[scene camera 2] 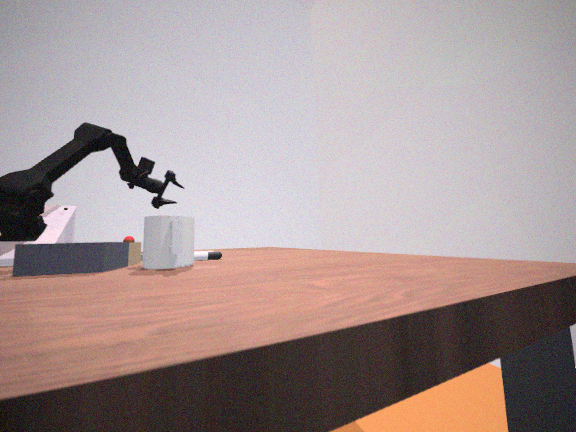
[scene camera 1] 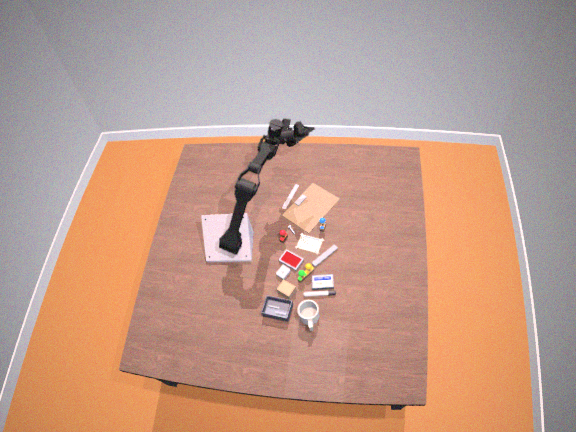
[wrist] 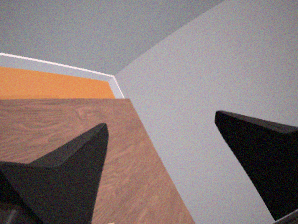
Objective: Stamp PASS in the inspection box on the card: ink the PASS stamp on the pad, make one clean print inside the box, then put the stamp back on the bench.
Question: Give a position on a dark tray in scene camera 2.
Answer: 66, 258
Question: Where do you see a white mug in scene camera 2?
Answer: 168, 243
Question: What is my gripper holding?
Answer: Nothing.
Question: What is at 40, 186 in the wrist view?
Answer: My gripper.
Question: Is my gripper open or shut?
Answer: Open.
